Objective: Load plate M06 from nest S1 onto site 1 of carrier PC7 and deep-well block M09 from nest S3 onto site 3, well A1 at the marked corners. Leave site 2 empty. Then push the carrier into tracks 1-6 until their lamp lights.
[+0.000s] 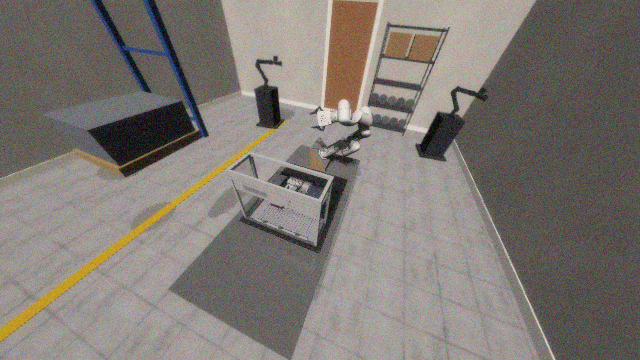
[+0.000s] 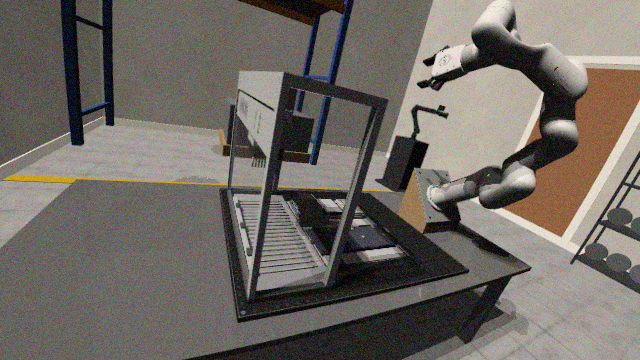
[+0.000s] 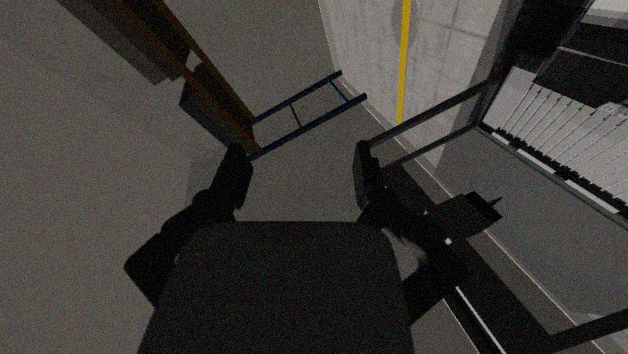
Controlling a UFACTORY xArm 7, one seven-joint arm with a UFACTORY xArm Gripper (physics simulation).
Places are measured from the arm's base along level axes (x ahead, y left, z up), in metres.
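Pixels of known places: gripper, between the fingertips: (image 1: pixel 310 120) (image 2: pixel 422 74) (image 3: pixel 300 154); arm's base, origin of its link: (image 1: pixel 322 154) (image 2: pixel 435 197).
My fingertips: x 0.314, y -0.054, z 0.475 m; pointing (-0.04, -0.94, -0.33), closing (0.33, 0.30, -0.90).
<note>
Ahead of a thing's pixels: the offset from my fingertips to its top centre. Level surfaces: height alone.
My gripper (image 1: pixel 315 119) (image 2: pixel 424 73) (image 3: pixel 300 154) is open and empty. It hangs in the air, high above and behind the framed machine. The slatted track deck (image 1: pixel 285 217) (image 2: pixel 280 237) (image 3: pixel 560 125) lies inside the frame. Behind the tracks, white labware (image 1: pixel 298 184) (image 2: pixel 332 204) stands beside a dark navy piece @(0.187 m ahead, 0.079 m left, 0.579 m down) (image 2: pixel 370 237). Labels, nest numbers and corner marks are too small to read, so I cannot tell plate M06, deep-well block M09 or carrier PC7 apart. No lit lamp can be made out.
The frame's front panel (image 1: pixel 280 189) (image 2: pixel 260 112) and posts stand around the tracks on a black base board @(0.609 m down) (image 2: pixel 430 262). A dark head @(0.508 m ahead, 0.053 m right, 0.208 m down) (image 3: pixel 467 215) hangs inside the frame. The arm's slanted mount (image 1: pixel 320 159) (image 2: pixel 417 200) is behind the machine. Two black pedestals (image 1: pixel 267 105) (image 1: pixel 441 135) stand farther back.
</note>
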